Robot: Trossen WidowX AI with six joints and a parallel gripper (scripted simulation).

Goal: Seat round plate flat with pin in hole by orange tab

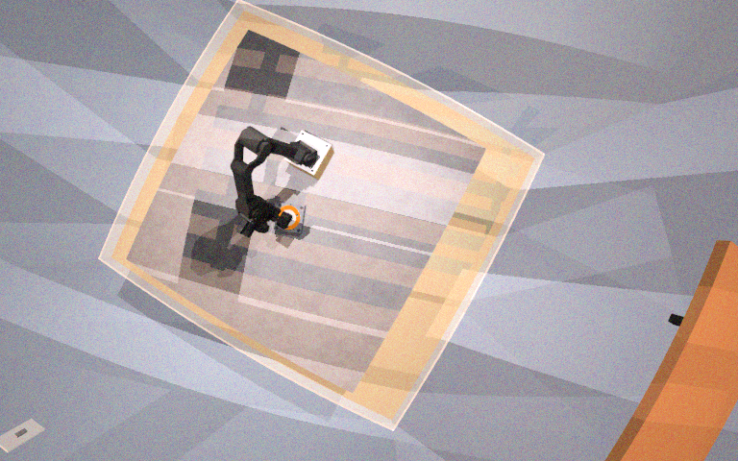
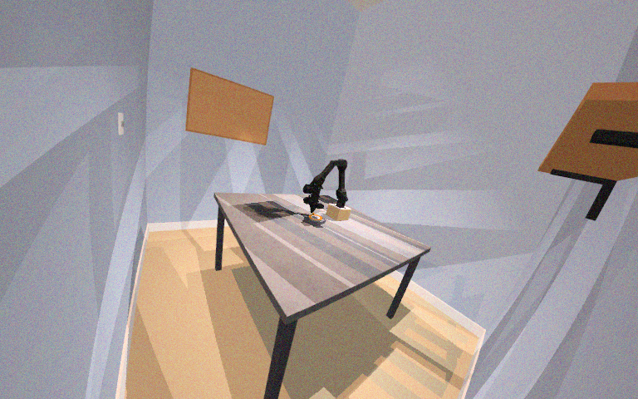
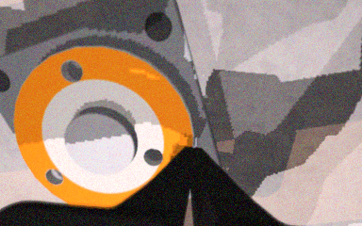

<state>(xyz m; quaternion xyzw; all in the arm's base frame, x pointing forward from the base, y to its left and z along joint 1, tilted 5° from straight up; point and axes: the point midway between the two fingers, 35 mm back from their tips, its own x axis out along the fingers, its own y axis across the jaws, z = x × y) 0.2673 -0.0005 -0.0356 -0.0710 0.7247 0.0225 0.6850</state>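
Now: gripper tip 1 cm past the grey square base, 5 cm to the right of it and 2 cm above it.
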